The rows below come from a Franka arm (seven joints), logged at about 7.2 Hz.
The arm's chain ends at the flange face. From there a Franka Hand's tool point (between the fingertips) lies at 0.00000 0.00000 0.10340 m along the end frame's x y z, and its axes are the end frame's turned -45 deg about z.
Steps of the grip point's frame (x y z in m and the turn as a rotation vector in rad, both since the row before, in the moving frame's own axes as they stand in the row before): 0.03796 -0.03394 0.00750 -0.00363 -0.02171 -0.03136; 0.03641 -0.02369 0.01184 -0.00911 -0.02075 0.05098; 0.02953 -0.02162 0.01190 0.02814 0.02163 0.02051; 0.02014 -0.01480 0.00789 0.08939 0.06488 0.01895; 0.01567 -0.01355 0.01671 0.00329 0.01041 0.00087; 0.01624 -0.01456 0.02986 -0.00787 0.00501 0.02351
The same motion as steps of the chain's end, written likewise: 0.00414 -0.05271 0.00753 -0.01792 -0.01278 -0.03136; 0.00990 -0.04466 0.01187 -0.02111 -0.00823 0.05098; 0.00603 -0.03253 0.01197 0.03519 -0.00460 0.02051; 0.00546 -0.01343 0.00852 0.10909 -0.01733 0.01895; 0.00098 -0.01966 0.01672 0.00969 0.00503 0.00087; 0.00025 -0.02200 0.02986 -0.00202 0.00911 0.02351
